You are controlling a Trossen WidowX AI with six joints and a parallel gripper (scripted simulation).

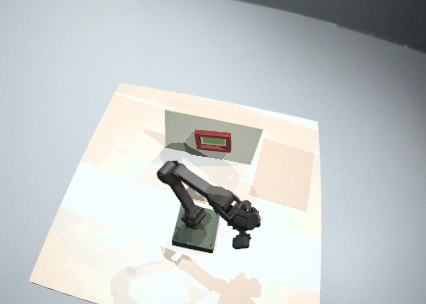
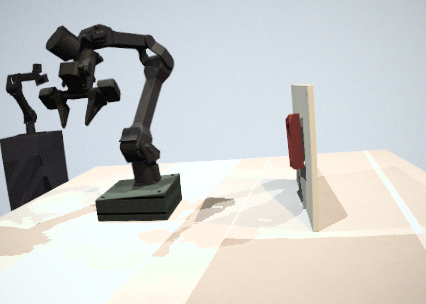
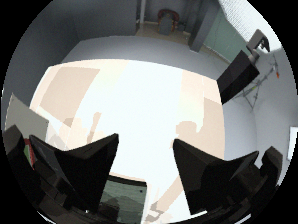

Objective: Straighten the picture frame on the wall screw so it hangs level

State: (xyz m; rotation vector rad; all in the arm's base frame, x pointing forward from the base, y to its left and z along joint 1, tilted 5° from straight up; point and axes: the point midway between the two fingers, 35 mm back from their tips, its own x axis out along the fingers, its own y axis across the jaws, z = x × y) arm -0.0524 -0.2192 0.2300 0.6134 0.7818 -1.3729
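My gripper tip is now 470 mm short of the picture frame, 240 mm to the right of it and 100 mm above it. The rest, counted from my gripper tip: wall panel (480 mm ahead, 260 mm to the left, 110 mm below).
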